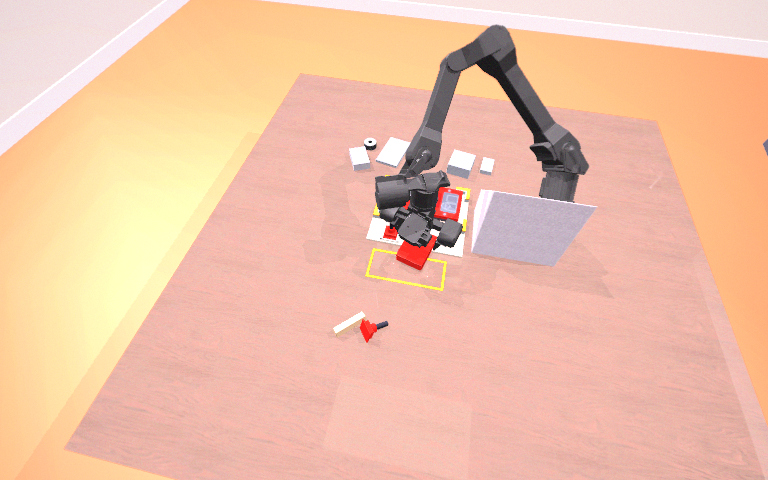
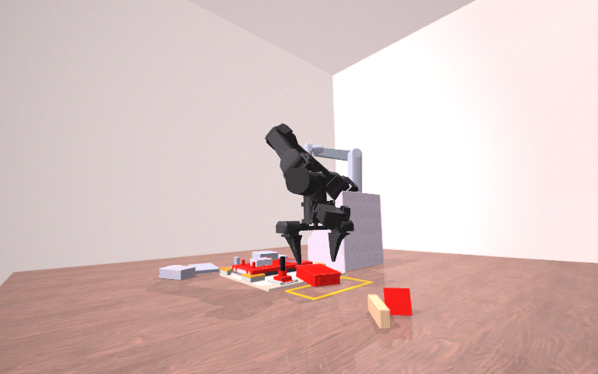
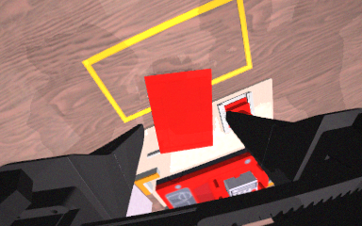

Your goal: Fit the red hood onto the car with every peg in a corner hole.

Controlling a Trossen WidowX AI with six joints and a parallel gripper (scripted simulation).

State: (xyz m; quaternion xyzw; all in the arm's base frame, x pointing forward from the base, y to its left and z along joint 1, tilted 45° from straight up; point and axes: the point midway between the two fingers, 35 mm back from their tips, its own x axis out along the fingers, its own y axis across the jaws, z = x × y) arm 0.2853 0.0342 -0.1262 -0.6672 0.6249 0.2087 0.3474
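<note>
The red hood is 2 cm below my gripper tip. Round my gripper tip: white jig (3 cm ahead, 13 cm to the right, 3 cm below); then wooden bar (8 cm ahead, 24 cm to the left, 3 cm below).
</note>
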